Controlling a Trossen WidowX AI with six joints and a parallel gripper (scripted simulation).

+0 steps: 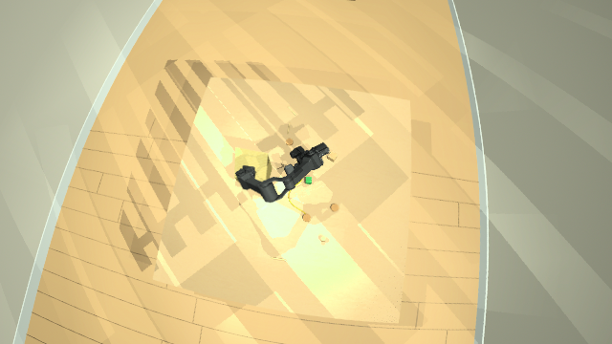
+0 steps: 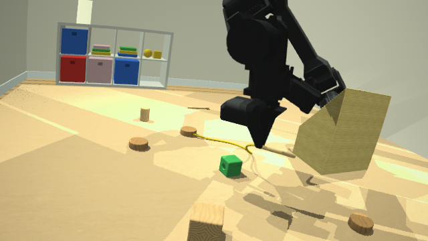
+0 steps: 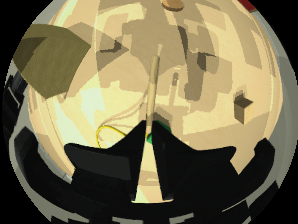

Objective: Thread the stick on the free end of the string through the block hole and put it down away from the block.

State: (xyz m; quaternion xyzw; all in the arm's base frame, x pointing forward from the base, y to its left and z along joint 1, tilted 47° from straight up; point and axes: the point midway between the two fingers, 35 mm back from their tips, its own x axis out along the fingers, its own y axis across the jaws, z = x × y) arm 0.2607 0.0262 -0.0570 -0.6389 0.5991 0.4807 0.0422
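Now: the green cube 5 cm below my gripper tip, 4 cm ahead of it and 2 cm to the right of it. The rest, counted from my gripper tip: wooden block: 14 cm ahead, 13 cm to the left, 4 cm below; peg: 31 cm to the right, 16 cm ahead, 4 cm below; round wooden button: 22 cm to the right, 6 cm below, 6 cm ahead.
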